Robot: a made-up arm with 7 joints. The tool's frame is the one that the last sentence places.
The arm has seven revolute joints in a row. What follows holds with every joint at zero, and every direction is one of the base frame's. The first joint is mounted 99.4 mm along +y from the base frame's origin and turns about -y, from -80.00 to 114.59 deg. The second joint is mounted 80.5 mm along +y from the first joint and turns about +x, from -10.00 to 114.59 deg. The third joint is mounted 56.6 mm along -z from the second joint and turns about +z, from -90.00 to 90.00 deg. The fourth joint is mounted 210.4 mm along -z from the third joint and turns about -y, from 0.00 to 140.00 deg. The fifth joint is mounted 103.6 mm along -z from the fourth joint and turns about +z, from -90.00 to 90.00 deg. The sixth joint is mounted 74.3 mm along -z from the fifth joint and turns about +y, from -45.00 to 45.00 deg. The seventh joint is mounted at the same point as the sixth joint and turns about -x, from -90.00 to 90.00 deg. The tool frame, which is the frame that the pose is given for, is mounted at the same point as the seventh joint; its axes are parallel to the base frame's.
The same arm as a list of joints. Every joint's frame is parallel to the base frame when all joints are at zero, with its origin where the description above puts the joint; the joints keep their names.
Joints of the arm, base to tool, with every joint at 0 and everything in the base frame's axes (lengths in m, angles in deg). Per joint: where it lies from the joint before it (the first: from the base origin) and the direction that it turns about. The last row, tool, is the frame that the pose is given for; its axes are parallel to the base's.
joint 1: offset 0.0000 0.0994 0.0000 axis -y
joint 2: offset 0.0000 0.0805 0.0000 axis +x
joint 3: offset 0.0000 0.0000 -0.0566 axis +z
joint 4: offset 0.0000 0.0000 -0.2104 axis -y
joint 5: offset 0.0000 0.0000 -0.1036 axis +z
joint 6: offset 0.0000 0.0000 -0.0743 axis +y
joint 7: offset 0.0000 0.0000 0.0000 axis -x
tool: offset 0.0000 0.0000 0.0000
Joint limits (deg, base to tool): -80.00..114.59 -10.00..114.59 -90.00..90.00 0.00..140.00 -90.00..90.00 -45.00..45.00 -90.00..90.00

